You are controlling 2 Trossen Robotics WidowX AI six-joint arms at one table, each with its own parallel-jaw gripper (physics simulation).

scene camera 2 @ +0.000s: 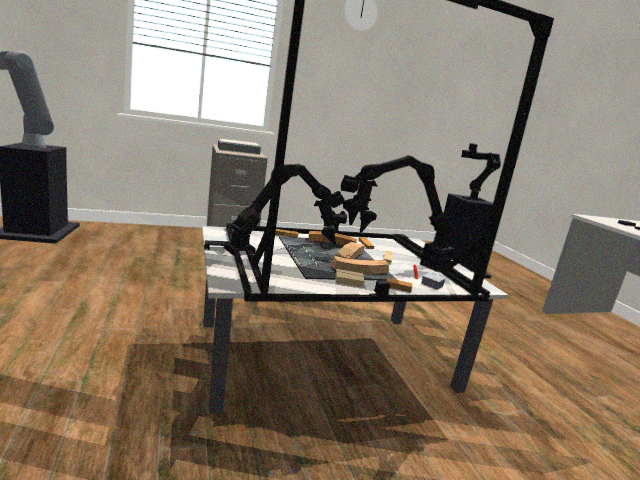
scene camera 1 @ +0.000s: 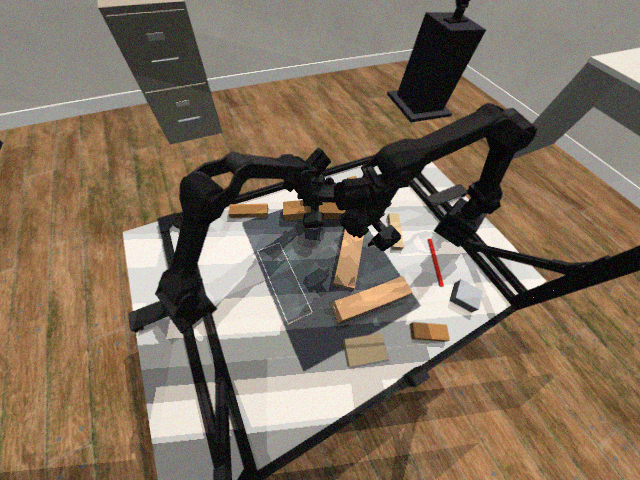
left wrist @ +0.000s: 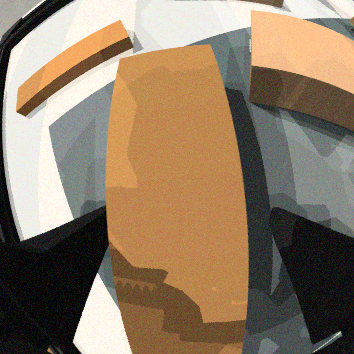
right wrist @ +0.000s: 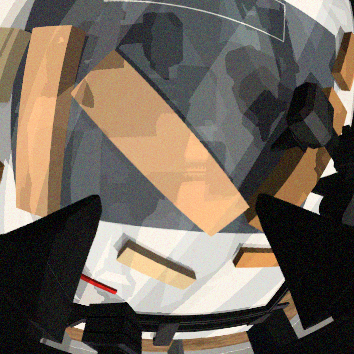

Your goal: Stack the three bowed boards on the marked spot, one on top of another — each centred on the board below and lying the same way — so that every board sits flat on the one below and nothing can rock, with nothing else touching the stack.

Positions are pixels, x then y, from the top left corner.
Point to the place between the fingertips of my right gripper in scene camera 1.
358,233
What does the grey block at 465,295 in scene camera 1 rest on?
The table.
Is my right gripper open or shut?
Open.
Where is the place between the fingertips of my left gripper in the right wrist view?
At 289,168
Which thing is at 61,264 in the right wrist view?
My right gripper.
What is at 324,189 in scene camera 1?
My left gripper.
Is my left gripper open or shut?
Open.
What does my right gripper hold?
Nothing.
